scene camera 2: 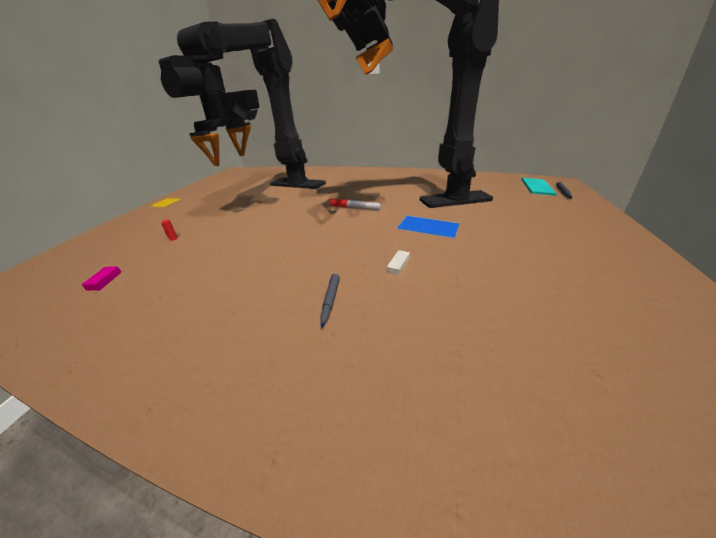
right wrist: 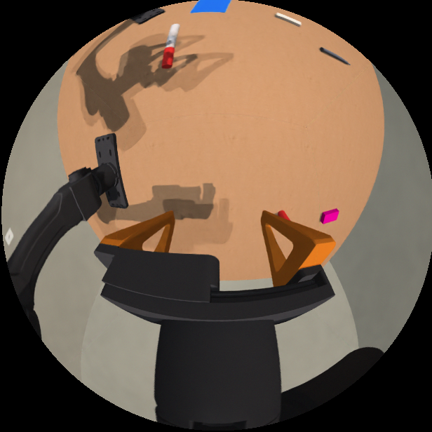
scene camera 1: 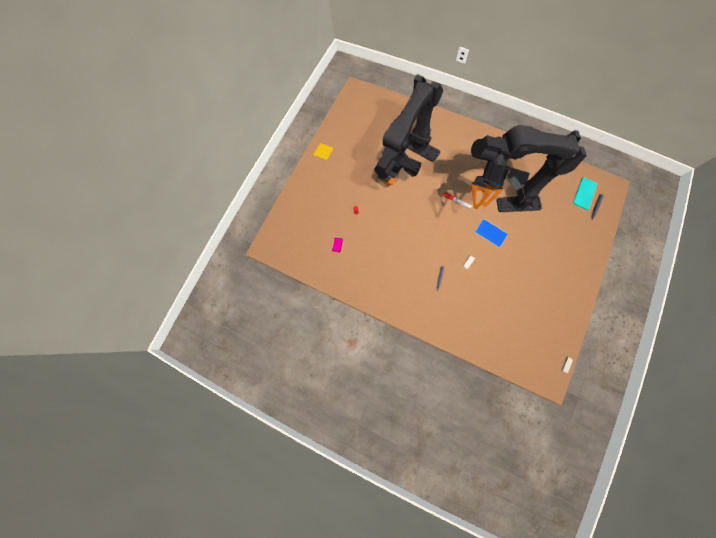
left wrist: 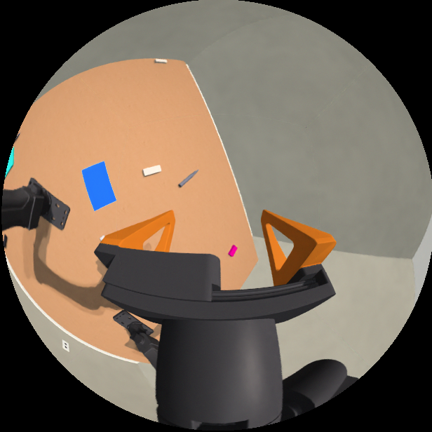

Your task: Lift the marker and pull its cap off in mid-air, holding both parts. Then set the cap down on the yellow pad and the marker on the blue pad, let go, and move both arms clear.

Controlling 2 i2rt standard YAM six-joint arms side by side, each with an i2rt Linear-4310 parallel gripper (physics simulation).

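Frame: origin at the left arm's base, x left, y back, z up, level; centimetres.
Seen in the pictures: left gripper, between the fingertips: (scene camera 2: 352,47) (scene camera 1: 479,207); right gripper, between the fingertips: (scene camera 2: 230,160) (scene camera 1: 392,175); left arm's base, origin of its link: (scene camera 2: 456,200) (scene camera 1: 518,204); right arm's base, origin of its link: (scene camera 2: 297,184) (scene camera 1: 419,147).
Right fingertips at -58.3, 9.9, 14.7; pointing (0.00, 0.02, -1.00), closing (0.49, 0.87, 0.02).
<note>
Offsets run from my right fingertips to a thing's top centre, as dx, dy, dz.
The marker, with white body {+30.1, -6.9, -12.7} (scene camera 1: 464,203) (scene camera 2: 364,205) (right wrist: 172,36) and red cap {+26.1, -4.4, -12.6} (scene camera 1: 448,196) (scene camera 2: 338,203) (right wrist: 168,57), lies on the table with its cap on. In the left wrist view it is mostly hidden behind a finger. The blue pad {+43.7, -23.0, -14.6} (scene camera 1: 491,233) (scene camera 2: 428,226) (left wrist: 99,186) (right wrist: 211,6) lies near the left arm's base. The yellow pad {-31.8, +24.7, -14.6} (scene camera 1: 323,151) (scene camera 2: 165,202) lies at the table's left edge in both scene views. My left gripper (scene camera 1: 481,206) (scene camera 2: 350,46) (left wrist: 217,214) is open and empty, high above the table. My right gripper (scene camera 1: 388,181) (scene camera 2: 229,160) (right wrist: 217,215) is open and empty, raised left of the marker.
A loose red cylinder {-16.7, -9.3, -9.9} (scene camera 1: 355,209) (scene camera 2: 169,229) and a magenta block {-25.7, -24.8, -13.2} (scene camera 1: 337,244) (scene camera 2: 101,278) lie toward the left. A white block {+31.6, -36.2, -13.5} (scene camera 1: 469,262) (scene camera 2: 398,262) and a dark pen {+18.3, -42.9, -13.2} (scene camera 1: 440,278) (scene camera 2: 329,300) lie in front of the blue pad. A teal pad {+90.8, -6.1, -13.9} (scene camera 1: 585,193) and another dark pen {+94.6, -13.4, -12.9} (scene camera 1: 597,206) lie far right.
</note>
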